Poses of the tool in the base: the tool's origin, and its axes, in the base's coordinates. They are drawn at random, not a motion.
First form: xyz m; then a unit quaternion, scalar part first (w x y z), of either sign.
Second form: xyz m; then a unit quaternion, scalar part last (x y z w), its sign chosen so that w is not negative. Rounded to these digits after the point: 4 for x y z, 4 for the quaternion.
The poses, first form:
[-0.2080 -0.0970 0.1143 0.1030 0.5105 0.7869 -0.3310]
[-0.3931 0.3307 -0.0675 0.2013 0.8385 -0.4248 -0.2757]
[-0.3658 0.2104 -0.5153 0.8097 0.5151 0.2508 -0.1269]
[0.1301 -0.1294 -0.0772 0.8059 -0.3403 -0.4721 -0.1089]
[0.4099 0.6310 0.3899 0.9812 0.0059 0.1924 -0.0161]
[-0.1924 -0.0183 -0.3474 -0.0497 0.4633 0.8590 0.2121]
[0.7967 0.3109 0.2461 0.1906 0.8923 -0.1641 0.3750]
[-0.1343 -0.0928 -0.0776 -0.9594 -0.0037 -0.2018 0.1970]
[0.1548 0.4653 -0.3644 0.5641 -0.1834 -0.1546 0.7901]
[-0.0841 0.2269 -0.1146 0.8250 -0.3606 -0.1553 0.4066]
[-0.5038 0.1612 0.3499 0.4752 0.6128 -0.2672 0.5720]
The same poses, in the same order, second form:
[-0.2080 -0.0970 0.1143 0.5105 0.7869 -0.3310 0.1030]
[-0.3931 0.3307 -0.0675 0.8385 -0.4248 -0.2757 0.2013]
[-0.3658 0.2104 -0.5153 0.5151 0.2508 -0.1269 0.8097]
[0.1301 -0.1294 -0.0772 -0.3403 -0.4721 -0.1089 0.8059]
[0.4099 0.6310 0.3899 0.0059 0.1924 -0.0161 0.9812]
[-0.1924 -0.0183 -0.3474 -0.4633 -0.8590 -0.2121 0.0497]
[0.7967 0.3109 0.2461 0.8923 -0.1641 0.3750 0.1906]
[-0.1343 -0.0928 -0.0776 0.0037 0.2018 -0.1970 0.9594]
[0.1548 0.4653 -0.3644 -0.1834 -0.1546 0.7901 0.5641]
[-0.0841 0.2269 -0.1146 -0.3606 -0.1553 0.4066 0.8250]
[-0.5038 0.1612 0.3499 0.6128 -0.2672 0.5720 0.4752]

